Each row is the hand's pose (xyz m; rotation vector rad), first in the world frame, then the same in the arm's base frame.
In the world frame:
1: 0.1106 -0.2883 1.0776 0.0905 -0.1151 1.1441
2: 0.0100 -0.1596 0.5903 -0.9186 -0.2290 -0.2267
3: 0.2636 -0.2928 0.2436 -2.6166 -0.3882 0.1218
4: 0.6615 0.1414 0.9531 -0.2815 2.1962 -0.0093
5: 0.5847 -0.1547 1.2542 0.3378 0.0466 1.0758
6: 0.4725 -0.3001 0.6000 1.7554 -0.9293 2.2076
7: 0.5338 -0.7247 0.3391 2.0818 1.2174 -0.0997
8: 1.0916 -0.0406 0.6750 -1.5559 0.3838 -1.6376
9: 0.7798 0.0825 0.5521 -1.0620 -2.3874 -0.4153
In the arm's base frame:
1: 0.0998 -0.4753 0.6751 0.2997 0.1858 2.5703
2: -0.0994 -0.6232 0.2251 -0.5973 -0.6456 1.1993
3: 0.0148 -0.4361 -0.1676 -1.7617 -2.0528 0.8125
4: -0.2817 0.1026 0.5195 -1.8378 1.7000 0.8082
5: 0.0404 0.0308 0.7940 0.3865 0.5441 2.4652
6: 0.0892 -0.1842 0.1513 -1.8058 -0.4360 -1.4101
7: 0.4814 -0.2105 -0.1610 0.7632 2.4921 0.3522
8: -0.0920 0.4664 0.1630 -1.3794 -0.5823 -0.3430
9: -0.2619 0.1584 0.1015 0.7071 -2.2851 0.2365

